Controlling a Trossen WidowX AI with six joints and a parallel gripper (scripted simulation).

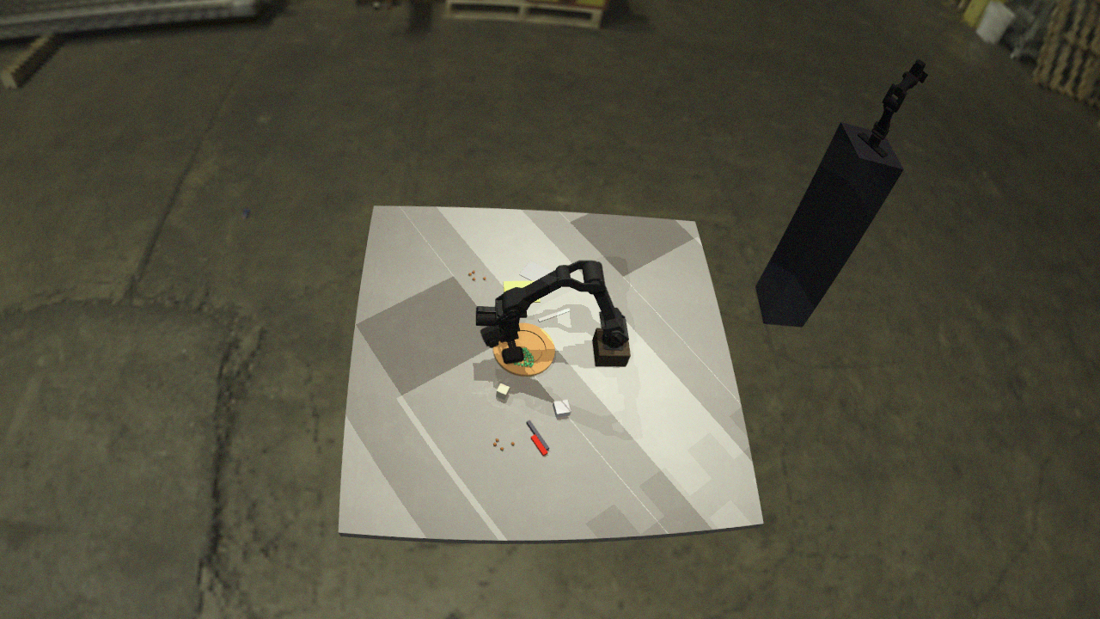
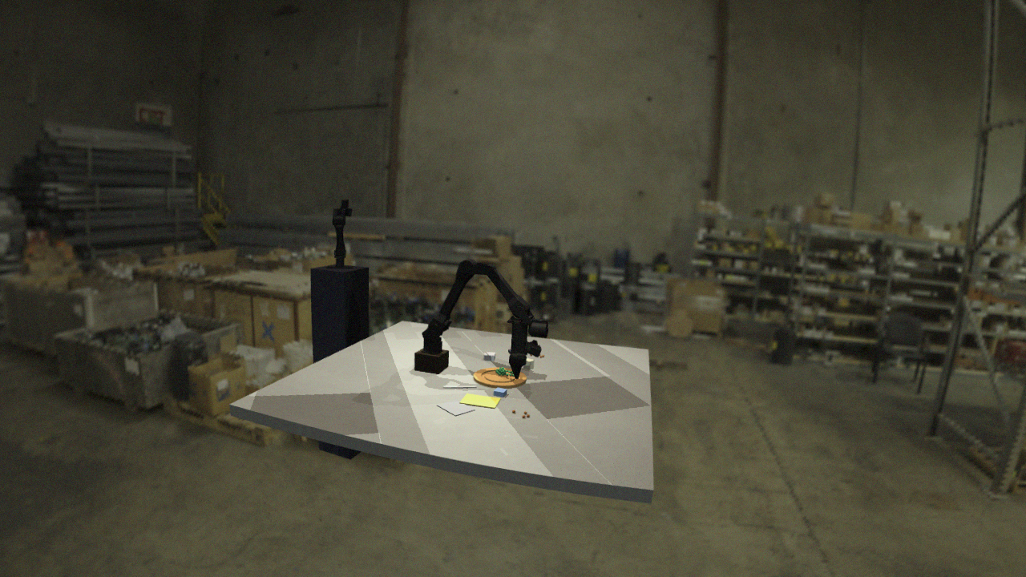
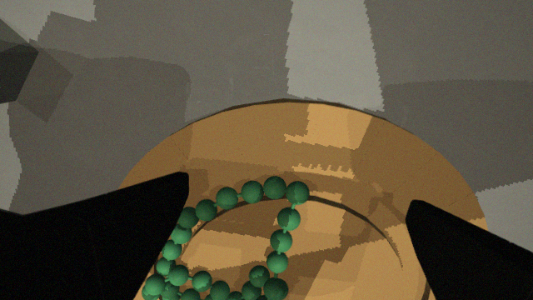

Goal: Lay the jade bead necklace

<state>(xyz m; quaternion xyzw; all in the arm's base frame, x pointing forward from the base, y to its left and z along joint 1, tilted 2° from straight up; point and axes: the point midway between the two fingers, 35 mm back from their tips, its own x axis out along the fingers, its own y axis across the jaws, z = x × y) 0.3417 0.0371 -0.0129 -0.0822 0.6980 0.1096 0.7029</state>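
The blue block lies 17 cm to the right of my gripper tip, 1 cm below it and 1 cm behind it. From my gripper tip the other things lie so: yellow pad 26 cm to the right, 5 cm behind, 2 cm below; then white strip 17 cm to the right, 16 cm behind, 2 cm below; then cream cube 15 cm to the left.
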